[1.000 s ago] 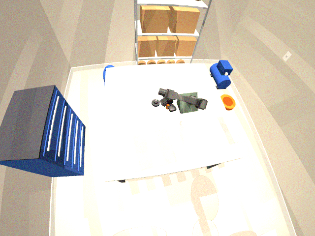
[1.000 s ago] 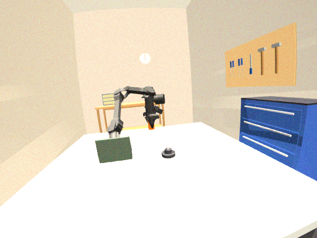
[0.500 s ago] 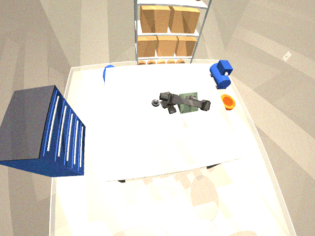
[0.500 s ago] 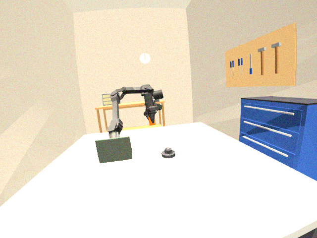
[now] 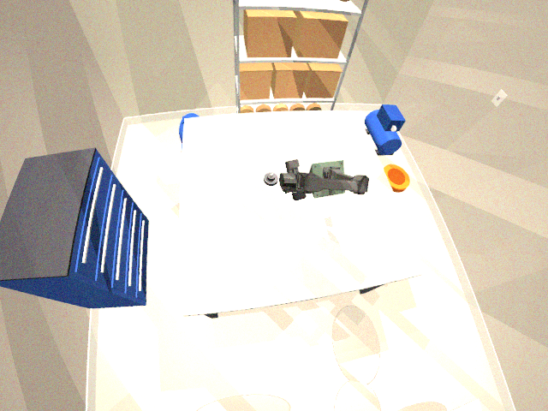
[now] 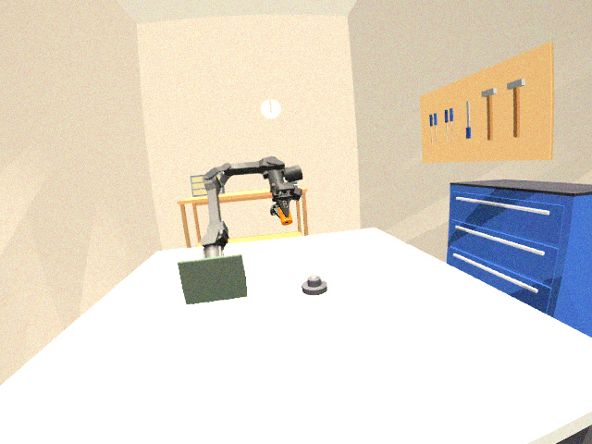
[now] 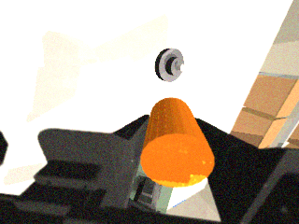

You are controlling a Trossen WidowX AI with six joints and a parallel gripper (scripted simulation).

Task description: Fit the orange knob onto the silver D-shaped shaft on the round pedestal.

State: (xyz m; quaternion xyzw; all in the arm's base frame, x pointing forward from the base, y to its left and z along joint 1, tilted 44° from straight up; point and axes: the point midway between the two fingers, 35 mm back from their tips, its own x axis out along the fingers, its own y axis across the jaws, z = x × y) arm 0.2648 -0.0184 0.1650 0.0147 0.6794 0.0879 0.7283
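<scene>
Now: gripper tip 2 cm to the right of the orange knob and 3 cm below it. The rest, counted from my gripper tip: round grey pedestal (5 cm ahead, 15 cm to the right, 18 cm below).
</scene>
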